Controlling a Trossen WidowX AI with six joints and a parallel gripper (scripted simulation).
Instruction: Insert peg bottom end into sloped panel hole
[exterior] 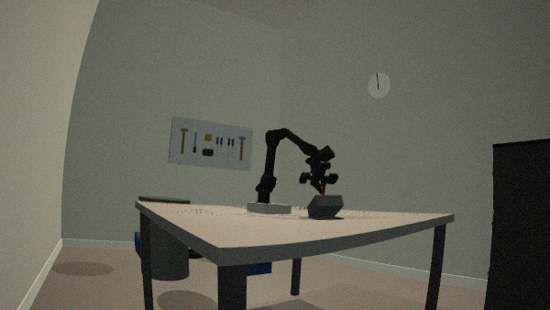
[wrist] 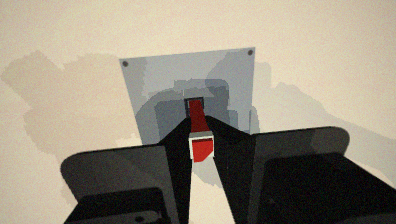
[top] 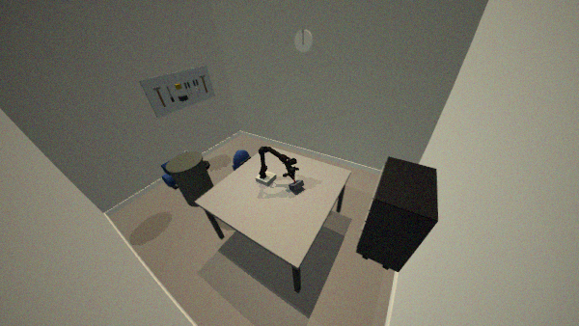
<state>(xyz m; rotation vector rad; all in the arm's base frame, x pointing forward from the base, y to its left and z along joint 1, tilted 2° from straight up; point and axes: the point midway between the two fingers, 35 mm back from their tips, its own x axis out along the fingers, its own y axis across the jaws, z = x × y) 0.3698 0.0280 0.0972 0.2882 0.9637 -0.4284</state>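
Now: gripper tip 3 cm short of the dark sloped panel, 2 cm to the left of it and 6 cm above it. From my gripper tip the other things lie so: red peg (1 cm behind, 1 cm above).
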